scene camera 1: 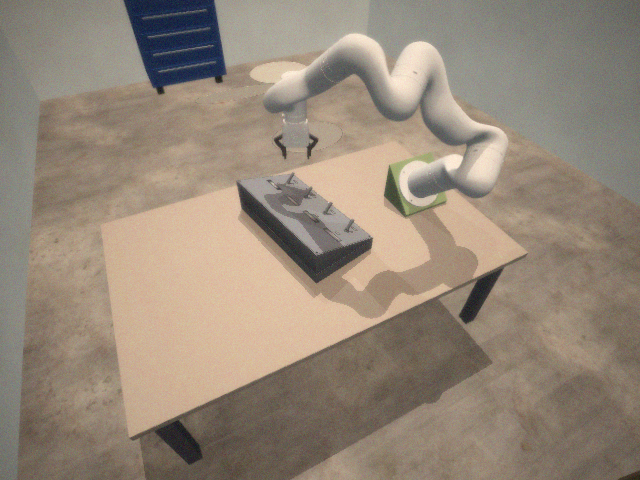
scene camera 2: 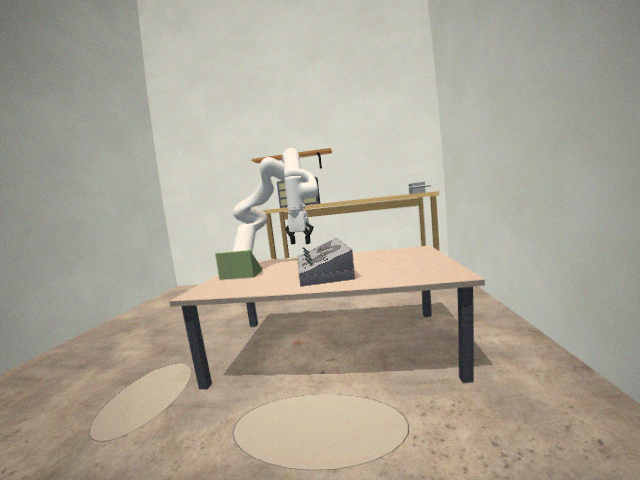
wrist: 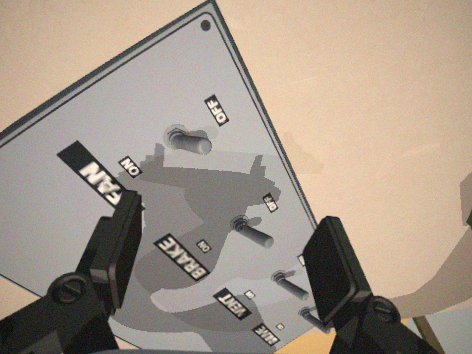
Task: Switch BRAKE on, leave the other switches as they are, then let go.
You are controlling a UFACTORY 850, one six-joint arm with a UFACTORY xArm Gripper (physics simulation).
same spot on grey sloped switch box: [wrist: 194, 277] = [scene camera 1: 295, 204]
